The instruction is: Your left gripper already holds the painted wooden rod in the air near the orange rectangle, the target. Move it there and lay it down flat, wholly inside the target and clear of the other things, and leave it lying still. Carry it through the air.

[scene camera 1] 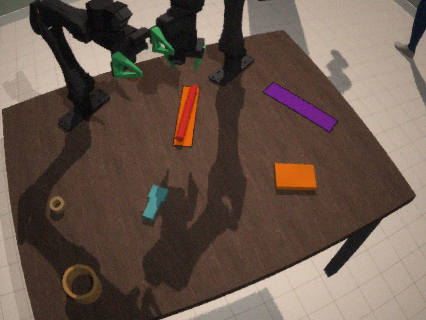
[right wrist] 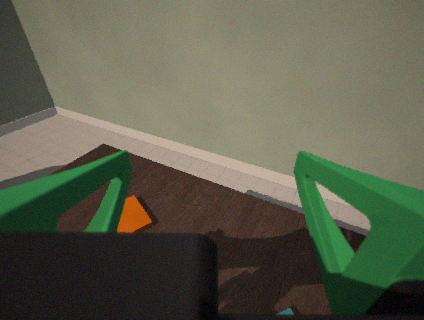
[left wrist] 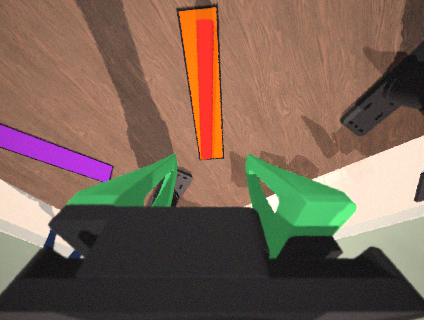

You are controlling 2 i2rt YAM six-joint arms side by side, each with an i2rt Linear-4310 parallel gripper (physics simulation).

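The red painted rod (scene camera 1: pixel 187 112) (left wrist: pixel 205 90) lies flat on the orange target rectangle (scene camera 1: pixel 189 138) (left wrist: pixel 190 50), lengthwise and between its long sides. Its end nearer the left gripper is at or very close to the target's short edge; whether it is just inside is hard to tell. My left gripper (scene camera 1: pixel 184 66) (left wrist: pixel 211 160) is open and empty, raised beyond that end and apart from the rod. My right gripper (scene camera 1: pixel 157 64) (right wrist: pixel 212 160) is open and empty, in the air to the left of the left gripper in scene camera 1.
A purple strip (scene camera 1: pixel 300 106) (left wrist: pixel 55 153) lies at the right. An orange block (scene camera 1: pixel 295 176) (right wrist: pixel 134 216) lies below it in scene camera 1. A teal piece (scene camera 1: pixel 155 202) (right wrist: pixel 286 312) lies below the target. A small ring (scene camera 1: pixel 52 204) and a large ring (scene camera 1: pixel 89 298) are at the left.
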